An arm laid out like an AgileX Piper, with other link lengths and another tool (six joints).
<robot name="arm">
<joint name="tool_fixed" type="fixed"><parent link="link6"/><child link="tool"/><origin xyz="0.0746 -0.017 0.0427" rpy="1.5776 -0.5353 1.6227"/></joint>
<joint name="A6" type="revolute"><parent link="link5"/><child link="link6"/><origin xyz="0.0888 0 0.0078" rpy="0 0 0"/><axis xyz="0.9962 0 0.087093"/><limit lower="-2.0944" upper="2.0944"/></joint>
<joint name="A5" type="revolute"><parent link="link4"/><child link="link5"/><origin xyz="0 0 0" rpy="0 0 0"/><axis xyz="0 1 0"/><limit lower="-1.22" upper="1.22"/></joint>
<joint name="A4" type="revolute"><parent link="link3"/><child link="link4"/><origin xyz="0.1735 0 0.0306" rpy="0 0 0"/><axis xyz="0.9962 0 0.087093"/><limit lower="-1.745" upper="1.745"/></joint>
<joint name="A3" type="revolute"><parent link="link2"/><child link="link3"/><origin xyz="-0.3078 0 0.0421" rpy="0 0 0"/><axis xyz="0 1 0"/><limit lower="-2.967" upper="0"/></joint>
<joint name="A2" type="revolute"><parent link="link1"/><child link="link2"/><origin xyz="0 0 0" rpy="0 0 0"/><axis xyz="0 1 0"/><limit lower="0" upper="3.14"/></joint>
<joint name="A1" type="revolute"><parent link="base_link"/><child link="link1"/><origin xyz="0 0 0.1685" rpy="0 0 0"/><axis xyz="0 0 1"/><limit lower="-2.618" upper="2.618"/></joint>
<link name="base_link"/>
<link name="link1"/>
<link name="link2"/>
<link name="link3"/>
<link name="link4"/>
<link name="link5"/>
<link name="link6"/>
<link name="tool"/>
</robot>
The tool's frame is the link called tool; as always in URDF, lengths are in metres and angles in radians.
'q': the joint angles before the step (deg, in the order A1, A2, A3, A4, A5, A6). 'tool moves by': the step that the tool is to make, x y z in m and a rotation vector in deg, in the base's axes. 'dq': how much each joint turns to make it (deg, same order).
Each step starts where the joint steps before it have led.
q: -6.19, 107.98, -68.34, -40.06, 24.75, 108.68
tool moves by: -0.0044, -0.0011, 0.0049, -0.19, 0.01, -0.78
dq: 0.00, -0.92, 0.00, 0.30, 1.18, -0.02
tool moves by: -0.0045, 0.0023, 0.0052, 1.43, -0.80, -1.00
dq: -0.01, -1.32, 0.02, 2.63, 0.52, -0.91
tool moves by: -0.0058, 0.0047, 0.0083, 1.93, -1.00, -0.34
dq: 0.02, -2.07, -0.01, 4.60, 0.63, -3.00
